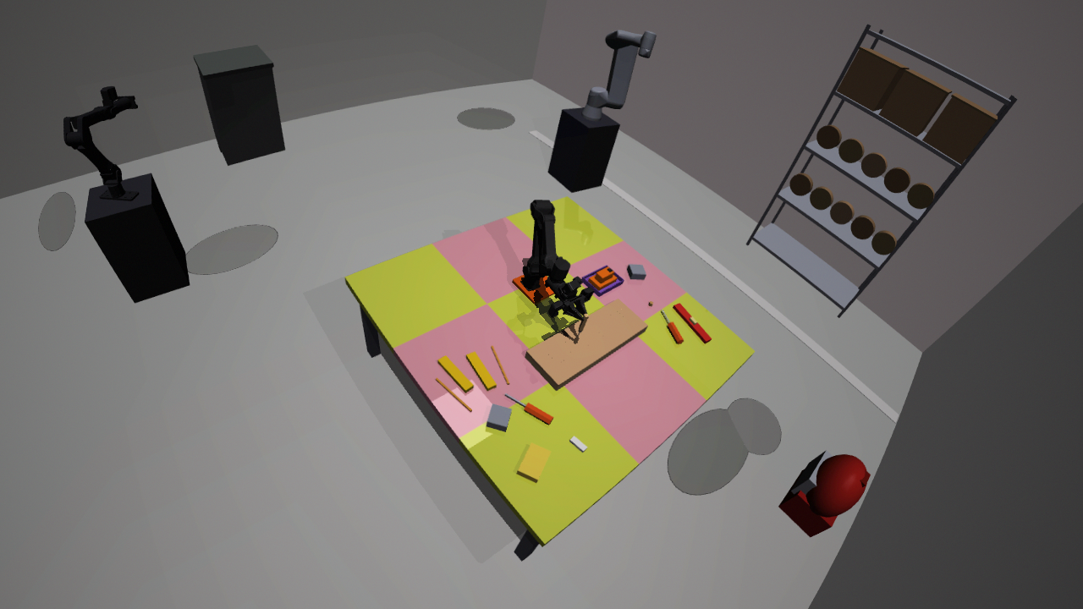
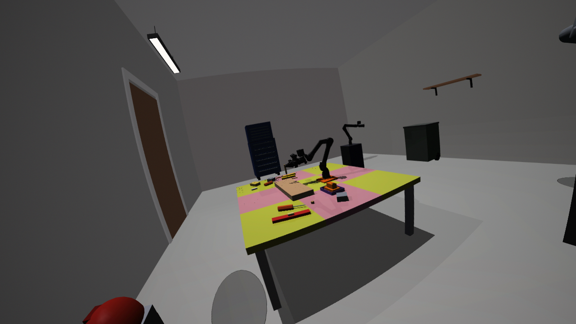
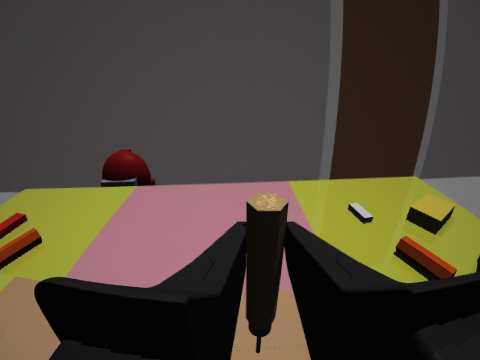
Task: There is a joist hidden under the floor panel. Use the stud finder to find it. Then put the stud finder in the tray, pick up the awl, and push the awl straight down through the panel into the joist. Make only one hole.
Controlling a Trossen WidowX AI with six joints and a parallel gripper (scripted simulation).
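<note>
The awl lies 60 mm below my gripper tip and 10 mm behind it. Also, from my gripper tip: white piece (320 mm ahead, 220 mm to the right, 200 mm below); then orange stud finder (390 mm to the left, 260 mm behind, 150 mm below); then purple tray (380 mm to the left, 250 mm behind, 190 mm below).
</note>
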